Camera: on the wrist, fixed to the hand. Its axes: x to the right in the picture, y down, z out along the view.
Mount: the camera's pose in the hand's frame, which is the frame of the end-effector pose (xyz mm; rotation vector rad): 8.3 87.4 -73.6 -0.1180 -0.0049 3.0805
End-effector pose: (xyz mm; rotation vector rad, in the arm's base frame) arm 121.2 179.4 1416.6 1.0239 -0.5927 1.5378
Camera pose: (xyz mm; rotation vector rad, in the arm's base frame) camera 16.6 223.7 1401.5 0.5966 1.0764 -1.3185
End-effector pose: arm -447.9 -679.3 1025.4 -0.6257 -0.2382 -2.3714
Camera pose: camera -424.4 -774.5 966.1 -0.2318 0.5589 0.6237
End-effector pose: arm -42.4 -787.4 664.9 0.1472 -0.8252 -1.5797
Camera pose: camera 66.9 -821.7 664.3 -0.8494 -0.1095 1.3130
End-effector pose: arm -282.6 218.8 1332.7 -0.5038 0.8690 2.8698
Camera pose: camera -286.1 105.3 1317.9 -0.5699 -0.2801 -0.1820
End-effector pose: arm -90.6 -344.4 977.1 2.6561 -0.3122 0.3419
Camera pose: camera -120.3 -389.1 1078.3 0.2775 2.8948 -0.6531
